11 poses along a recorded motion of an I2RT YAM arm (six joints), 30 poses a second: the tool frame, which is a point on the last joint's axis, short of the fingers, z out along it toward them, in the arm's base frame.
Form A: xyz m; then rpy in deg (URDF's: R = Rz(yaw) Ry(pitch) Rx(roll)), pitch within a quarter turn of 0, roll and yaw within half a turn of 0.
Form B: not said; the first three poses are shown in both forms.
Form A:
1: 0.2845 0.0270 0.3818 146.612 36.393 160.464
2: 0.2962 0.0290 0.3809 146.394 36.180 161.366
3: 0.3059 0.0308 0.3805 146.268 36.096 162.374
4: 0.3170 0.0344 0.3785 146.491 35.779 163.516
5: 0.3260 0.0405 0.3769 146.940 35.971 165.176
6: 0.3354 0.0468 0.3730 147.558 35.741 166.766
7: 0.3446 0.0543 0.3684 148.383 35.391 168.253
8: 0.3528 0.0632 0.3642 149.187 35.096 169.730
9: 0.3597 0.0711 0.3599 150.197 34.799 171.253
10: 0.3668 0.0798 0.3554 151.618 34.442 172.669
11: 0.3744 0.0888 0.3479 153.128 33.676 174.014
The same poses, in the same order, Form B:
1: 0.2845 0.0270 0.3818 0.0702 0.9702 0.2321 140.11
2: 0.2962 0.0290 0.3809 0.0624 0.9695 0.2370 140.51
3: 0.3059 0.0308 0.3805 0.0537 0.9690 0.2411 140.82
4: 0.3170 0.0344 0.3785 0.0456 0.9690 0.2430 141.41
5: 0.3260 0.0405 0.3769 0.0323 0.9693 0.2437 141.65
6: 0.3354 0.0468 0.3730 0.0213 0.9697 0.2432 142.27
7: 0.3446 0.0543 0.3684 0.0121 0.9705 0.2407 142.98
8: 0.3528 0.0632 0.3642 0.0026 0.9712 0.2382 143.62
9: 0.3597 0.0711 0.3599 -0.0067 0.9722 0.2339 144.26
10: 0.3668 0.0798 0.3554 -0.0139 0.9741 0.2258 144.92
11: 0.3744 0.0888 0.3479 -0.0195 0.9760 0.2169 145.93
